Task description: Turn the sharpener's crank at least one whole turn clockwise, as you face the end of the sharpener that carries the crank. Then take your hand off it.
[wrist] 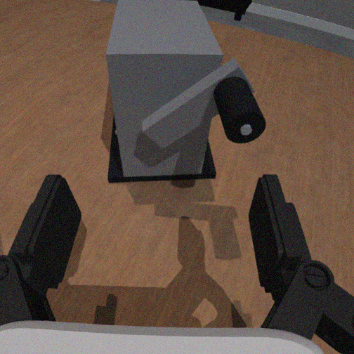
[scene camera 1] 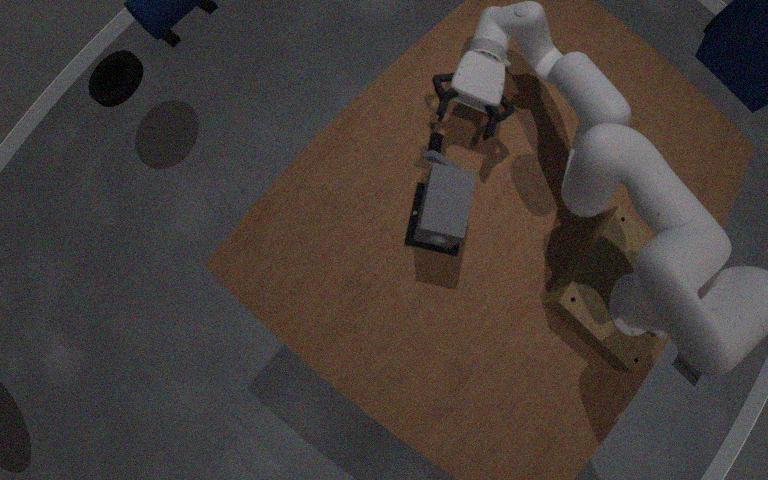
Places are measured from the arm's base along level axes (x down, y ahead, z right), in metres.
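Where they show: gripper, fingertip midpoint: (scene camera 1: 463, 128); arm's base at its link origin: (scene camera 1: 633, 304).
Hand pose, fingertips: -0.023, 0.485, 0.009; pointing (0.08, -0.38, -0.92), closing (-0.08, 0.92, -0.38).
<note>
Things, the pixels of their top centre, and the offset from my fingertips, as dx, dy, dz. "pt": a spot on its surface instead. Level surfaces: height alone.
- sharpener at a spot on its surface: (scene camera 1: 447, 200) pt -0.024, -0.066, -0.135
- black crank handle at a spot on its surface: (scene camera 1: 435, 142) pt -0.022, +0.015, -0.068
- brown wooden table at its surface level: dx +0.104
The sharpener (scene camera 1: 447, 200) (wrist: 162, 80) is a grey box on a black base, standing on the wooden table. Its crank arm (scene camera 1: 436, 155) (wrist: 187, 103) is on the end facing my gripper; in the wrist view it slants up to the right. The black crank handle (scene camera 1: 435, 142) (wrist: 237, 107) sits at its upper right end and points towards my gripper. My gripper (scene camera 1: 464, 127) (wrist: 161, 194) is open and empty, in front of the crank end. In the wrist view the handle shows beyond the fingertips, nearer the right finger. The fingers appear apart from it.
The brown wooden table (scene camera 1: 317, 254) (wrist: 50, 100) lies under the sharpener. A yellowish wooden piece with dark holes (scene camera 1: 606, 333) stands at the right, partly hidden under the arm. Blue objects (scene camera 1: 161, 14) (scene camera 1: 741, 56) show beyond the table at the upper left and upper right.
</note>
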